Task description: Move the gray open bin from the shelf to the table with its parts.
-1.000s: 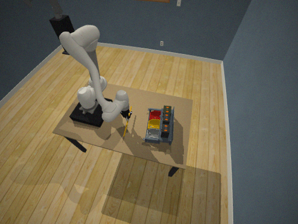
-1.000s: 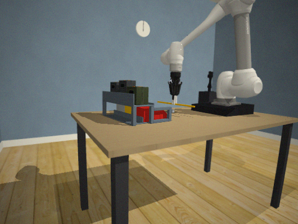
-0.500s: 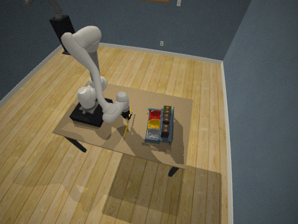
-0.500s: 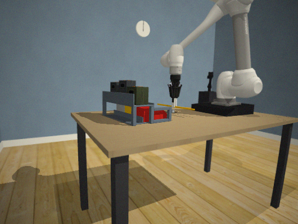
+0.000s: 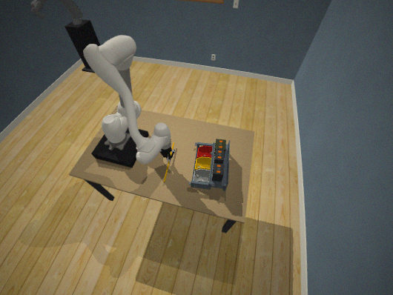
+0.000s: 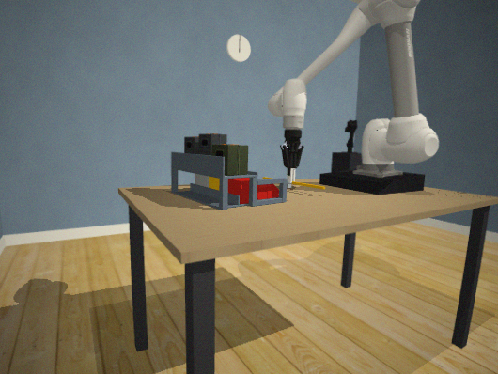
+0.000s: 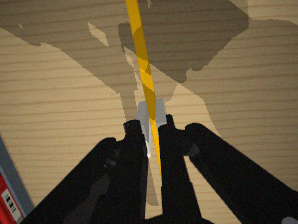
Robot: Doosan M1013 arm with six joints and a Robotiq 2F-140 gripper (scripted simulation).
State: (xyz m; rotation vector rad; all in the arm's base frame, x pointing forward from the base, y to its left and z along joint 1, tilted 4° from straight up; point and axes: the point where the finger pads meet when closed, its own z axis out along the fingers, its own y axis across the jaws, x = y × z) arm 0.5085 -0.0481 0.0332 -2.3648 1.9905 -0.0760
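Now: hand 320 mm short of the gray open bin, 60 mm to the left of it and 20 mm above it. Also, from my hand: yellow bin (300 mm ahead, 50 mm to the left, 20 mm below); then red bin (280 mm ahead, 160 mm to the left, 20 mm below); then yellow strip (30 mm below).
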